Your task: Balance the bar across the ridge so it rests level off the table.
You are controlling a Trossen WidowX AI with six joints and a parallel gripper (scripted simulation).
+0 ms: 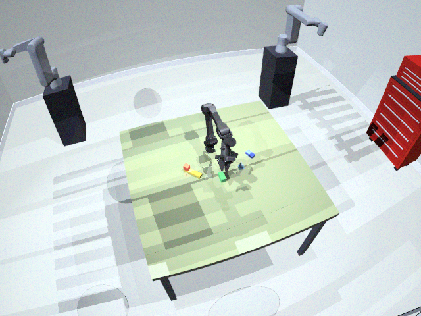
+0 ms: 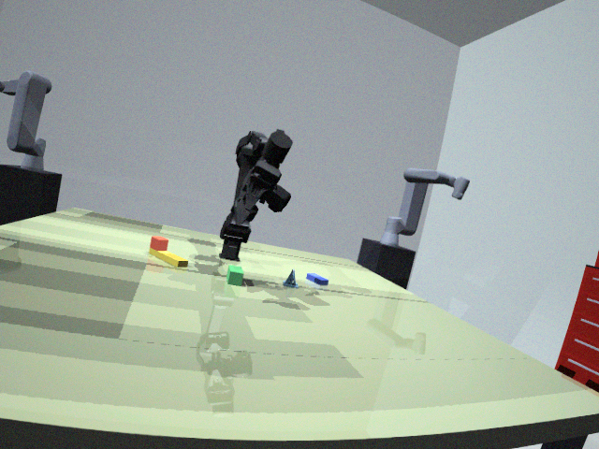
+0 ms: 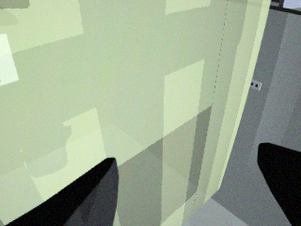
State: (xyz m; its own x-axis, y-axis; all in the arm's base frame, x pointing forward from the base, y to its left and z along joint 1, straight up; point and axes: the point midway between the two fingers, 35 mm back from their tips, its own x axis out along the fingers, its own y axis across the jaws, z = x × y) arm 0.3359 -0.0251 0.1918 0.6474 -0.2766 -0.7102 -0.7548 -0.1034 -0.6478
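Right now my gripper tip is 210 mm past the yellow bar, 170 mm to the left of it and 150 mm above it. Round my gripper tip: blue block: 300 mm to the left, 220 mm behind, 160 mm below; green block: 150 mm below, 80 mm behind, 20 mm to the left.
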